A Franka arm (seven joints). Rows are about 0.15 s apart.
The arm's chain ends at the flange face. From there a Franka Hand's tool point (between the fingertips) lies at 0.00 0.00 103.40 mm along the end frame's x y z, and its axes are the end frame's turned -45 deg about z.
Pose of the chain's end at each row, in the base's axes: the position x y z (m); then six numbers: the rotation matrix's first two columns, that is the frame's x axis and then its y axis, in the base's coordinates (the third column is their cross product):
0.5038 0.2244 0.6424 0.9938 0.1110 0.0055 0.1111 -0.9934 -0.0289
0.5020 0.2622 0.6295 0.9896 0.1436 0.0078 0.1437 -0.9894 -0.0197
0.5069 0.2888 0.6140 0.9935 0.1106 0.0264 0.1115 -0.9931 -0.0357
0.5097 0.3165 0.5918 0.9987 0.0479 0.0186 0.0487 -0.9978 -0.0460
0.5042 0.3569 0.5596 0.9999 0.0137 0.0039 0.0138 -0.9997 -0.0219
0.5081 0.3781 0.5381 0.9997 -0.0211 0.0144 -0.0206 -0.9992 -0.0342
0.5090 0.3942 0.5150 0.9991 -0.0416 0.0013 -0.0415 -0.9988 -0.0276
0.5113 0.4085 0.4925 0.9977 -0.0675 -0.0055 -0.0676 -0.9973 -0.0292
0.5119 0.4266 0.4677 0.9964 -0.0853 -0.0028 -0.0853 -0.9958 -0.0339
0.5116 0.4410 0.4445 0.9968 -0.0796 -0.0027 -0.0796 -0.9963 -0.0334
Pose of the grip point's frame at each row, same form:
0.5040 0.2274 0.5390 0.6242 0.7809 0.0243 0.7813 -0.6240 -0.0165
0.5025 0.2643 0.5261 0.5981 0.8012 0.0194 0.8014 -0.5981 -0.0084
0.5092 0.2928 0.5107 0.6237 0.7804 0.0439 0.7814 -0.6240 -0.0066
0.5114 0.3213 0.4885 0.6718 0.7394 0.0457 0.7406 -0.6717 -0.0194
0.5046 0.3592 0.4562 0.6973 0.7166 0.0182 0.7168 -0.6972 -0.0127
0.5097 0.3816 0.4348 0.7215 0.6916 0.0344 0.6923 -0.7215 -0.0140
0.5093 0.3970 0.4116 0.7358 0.6768 0.0204 0.6771 -0.7357 -0.0186
0.5109 0.4116 0.3891 0.7533 0.6575 0.0168 0.6577 -0.7529 -0.0245
0.5119 0.4301 0.3644 0.7649 0.6438 0.0220 0.6442 -0.7645 -0.0260
0.5116 0.4445 0.3412 0.7611 0.6482 0.0217 0.6486 -0.7608 -0.0255

